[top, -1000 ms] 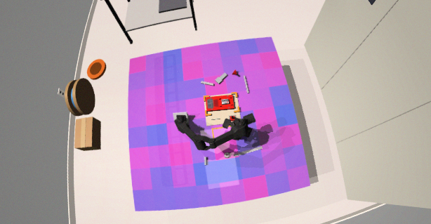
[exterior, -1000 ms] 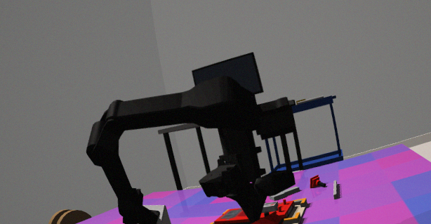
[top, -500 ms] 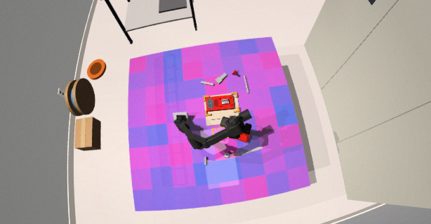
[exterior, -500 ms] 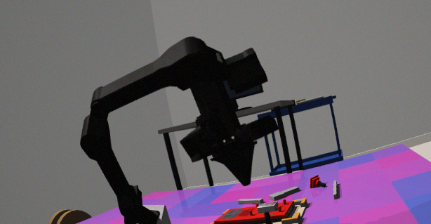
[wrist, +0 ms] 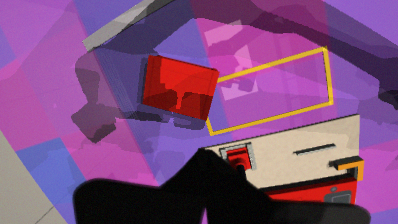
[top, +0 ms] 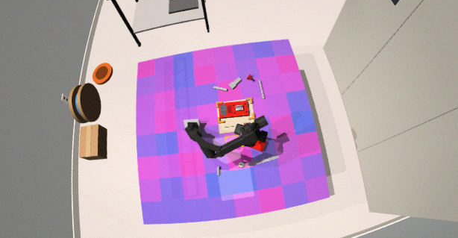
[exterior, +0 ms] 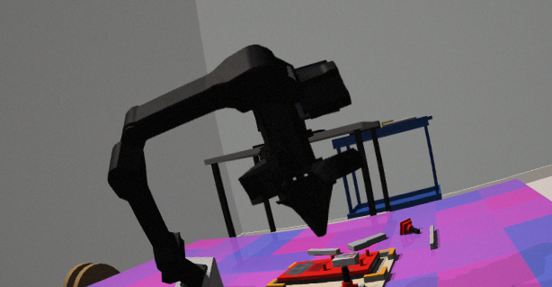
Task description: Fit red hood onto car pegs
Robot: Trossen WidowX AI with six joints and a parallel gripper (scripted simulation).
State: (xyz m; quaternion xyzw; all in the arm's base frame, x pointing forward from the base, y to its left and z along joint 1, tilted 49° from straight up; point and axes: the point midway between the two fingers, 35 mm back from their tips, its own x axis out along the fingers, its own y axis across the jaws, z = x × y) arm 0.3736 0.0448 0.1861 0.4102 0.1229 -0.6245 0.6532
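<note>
Right now the red hood is 140 mm below my gripper tip, 40 mm ahead of it and 30 mm to the right of it. From my gripper tip the other things lie so: beige jig plate 200 mm to the left, 140 mm below, 90 mm behind; wheel 160 mm to the right, 140 mm below, 70 mm behind.
</note>
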